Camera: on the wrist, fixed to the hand. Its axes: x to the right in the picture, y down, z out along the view.
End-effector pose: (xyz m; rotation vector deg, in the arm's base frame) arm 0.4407 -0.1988 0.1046 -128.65 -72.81 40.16
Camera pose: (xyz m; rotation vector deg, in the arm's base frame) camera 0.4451 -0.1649 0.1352 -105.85 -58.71 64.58
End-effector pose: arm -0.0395 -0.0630 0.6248 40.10 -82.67 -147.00
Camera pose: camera -0.0487 -0.0704 0.5805 -25.81 117.65 128.83
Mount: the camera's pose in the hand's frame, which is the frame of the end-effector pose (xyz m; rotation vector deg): 0.0254 -0.0318 -0.0212 26.95 -11.41 1.76
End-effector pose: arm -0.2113 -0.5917 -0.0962 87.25 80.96 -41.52
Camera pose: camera -0.2412 -0.5637 -0.1169 100.93 63.84 -69.70
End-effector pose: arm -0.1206 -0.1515 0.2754 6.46 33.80 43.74
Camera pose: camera -0.0979 -0.1597 0.2363 35.84 32.61 35.66
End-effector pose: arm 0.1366 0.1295 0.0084 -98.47 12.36 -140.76
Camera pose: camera 0.1071 0.1566 0.0308 -97.62 -18.79 -118.73
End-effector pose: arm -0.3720 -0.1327 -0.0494 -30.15 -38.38 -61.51
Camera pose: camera -0.3881 -0.1753 -0.0435 -13.42 -60.25 -46.01
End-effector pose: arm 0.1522 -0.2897 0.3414 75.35 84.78 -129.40
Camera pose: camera 0.1322 -0.2484 0.3417 65.96 50.95 -156.29
